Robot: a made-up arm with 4 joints.
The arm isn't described. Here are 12 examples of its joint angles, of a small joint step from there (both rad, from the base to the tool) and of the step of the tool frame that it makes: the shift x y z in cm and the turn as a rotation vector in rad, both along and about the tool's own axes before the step.
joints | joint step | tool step
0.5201 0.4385 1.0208 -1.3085 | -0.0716 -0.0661 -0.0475 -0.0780 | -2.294 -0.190 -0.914 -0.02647 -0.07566 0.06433
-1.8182 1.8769 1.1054 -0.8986 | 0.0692 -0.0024 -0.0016 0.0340 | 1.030 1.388 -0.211 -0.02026 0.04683 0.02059
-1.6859 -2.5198 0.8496 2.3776 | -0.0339 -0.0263 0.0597 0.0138 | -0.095 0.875 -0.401 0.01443 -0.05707 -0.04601
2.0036 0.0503 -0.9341 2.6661 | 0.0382 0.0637 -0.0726 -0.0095 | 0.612 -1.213 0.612 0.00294 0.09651 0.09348
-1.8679 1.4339 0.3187 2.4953 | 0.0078 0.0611 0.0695 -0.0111 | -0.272 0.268 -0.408 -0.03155 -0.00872 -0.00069
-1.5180 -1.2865 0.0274 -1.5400 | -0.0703 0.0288 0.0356 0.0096 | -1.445 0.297 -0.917 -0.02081 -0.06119 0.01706
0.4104 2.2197 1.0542 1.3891 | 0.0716 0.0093 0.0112 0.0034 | -0.408 0.413 -2.301 -0.06506 -0.03036 0.00432
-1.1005 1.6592 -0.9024 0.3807 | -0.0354 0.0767 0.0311 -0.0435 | 0.295 0.004 -0.125 0.01533 -0.05432 -0.00906
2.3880 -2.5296 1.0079 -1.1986 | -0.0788 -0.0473 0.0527 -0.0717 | 0.168 -0.998 -1.022 -0.03501 0.05960 0.07367
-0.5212 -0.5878 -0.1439 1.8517 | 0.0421 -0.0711 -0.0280 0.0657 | 0.325 0.014 -0.582 0.04553 -0.04388 -0.08094
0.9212 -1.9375 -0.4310 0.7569 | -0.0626 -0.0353 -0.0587 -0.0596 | -1.243 -1.280 -1.117 -0.03091 -0.07319 0.10367
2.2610 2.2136 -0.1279 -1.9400 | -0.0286 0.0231 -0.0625 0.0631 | 1.350 0.719 -0.103 -0.03099 0.06971 -0.10304
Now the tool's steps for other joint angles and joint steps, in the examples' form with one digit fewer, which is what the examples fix.
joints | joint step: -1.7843 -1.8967 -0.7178 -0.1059 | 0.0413 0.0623 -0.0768 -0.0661
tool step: -0.93 0.70 -0.37 -0.0099 -0.1160 -0.0350
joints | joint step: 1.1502 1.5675 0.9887 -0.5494 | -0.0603 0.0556 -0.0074 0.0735
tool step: -0.71 -1.54 1.01 0.0877 -0.0579 -0.0855
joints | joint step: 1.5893 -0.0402 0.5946 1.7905 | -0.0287 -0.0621 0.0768 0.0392
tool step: 1.44 1.65 -0.68 -0.0700 -0.0099 -0.1210
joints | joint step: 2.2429 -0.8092 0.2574 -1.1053 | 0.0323 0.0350 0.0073 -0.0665
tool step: 0.02 0.29 -0.26 -0.0462 -0.0174 0.0152
